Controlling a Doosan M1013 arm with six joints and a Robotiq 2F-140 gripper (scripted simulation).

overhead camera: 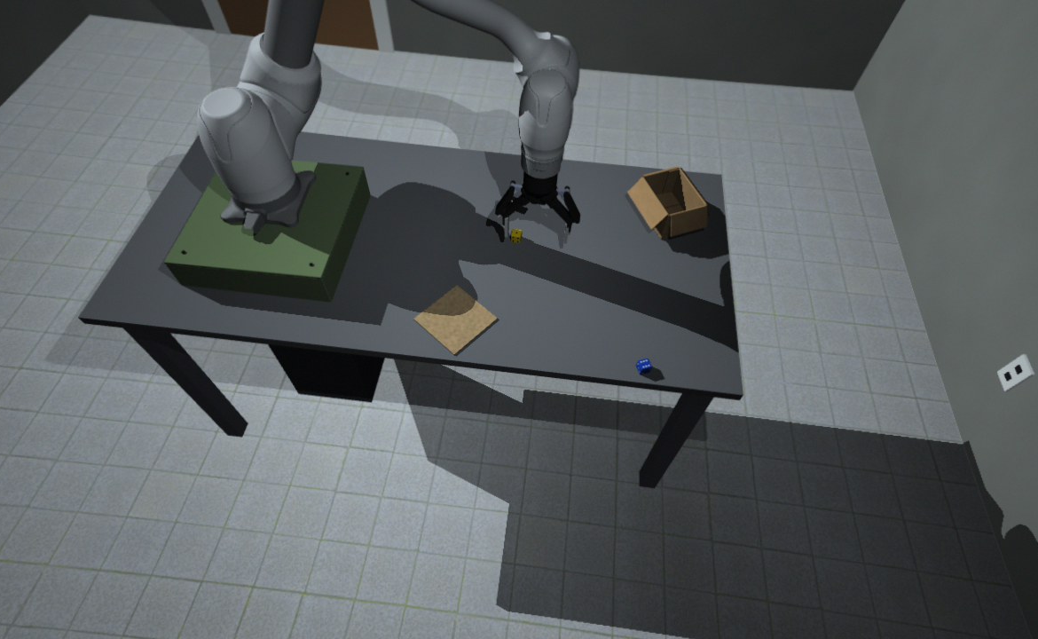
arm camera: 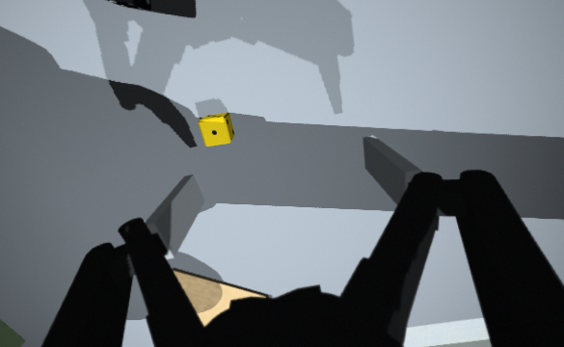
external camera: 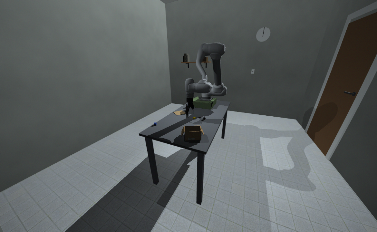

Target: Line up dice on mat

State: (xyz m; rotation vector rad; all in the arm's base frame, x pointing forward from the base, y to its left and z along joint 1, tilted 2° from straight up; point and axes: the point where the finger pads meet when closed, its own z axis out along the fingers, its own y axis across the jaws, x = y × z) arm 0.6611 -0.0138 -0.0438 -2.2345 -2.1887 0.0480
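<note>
Now: the yellow die 6 cm below my hand, 5 cm behind it and 4 cm to the left of it. The rest, counted from my hand: tan mat: 23 cm to the right, 17 cm behind, 7 cm below; cardboard box: 34 cm ahead, 17 cm to the left, 2 cm below; black die: 16 cm to the left, 8 cm behind, 6 cm below.
</note>
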